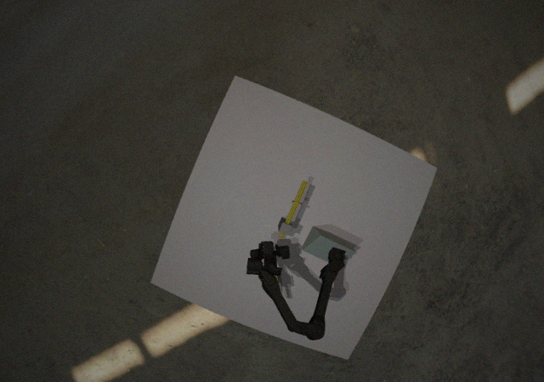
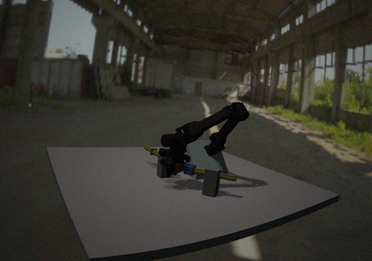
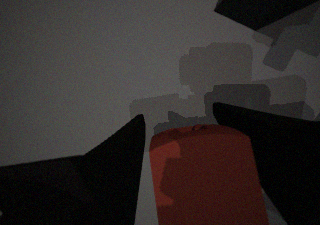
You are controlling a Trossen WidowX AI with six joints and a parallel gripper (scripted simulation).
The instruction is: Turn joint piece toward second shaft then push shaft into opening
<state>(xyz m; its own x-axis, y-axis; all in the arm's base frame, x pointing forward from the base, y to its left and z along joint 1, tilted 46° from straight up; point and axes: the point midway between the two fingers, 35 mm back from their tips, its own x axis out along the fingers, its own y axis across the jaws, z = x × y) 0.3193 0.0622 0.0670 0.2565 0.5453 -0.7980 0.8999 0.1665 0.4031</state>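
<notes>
Right now my gripper tip is 40 mm below the red joint piece, 20 mm to the right of it and 10 mm past it.
</notes>
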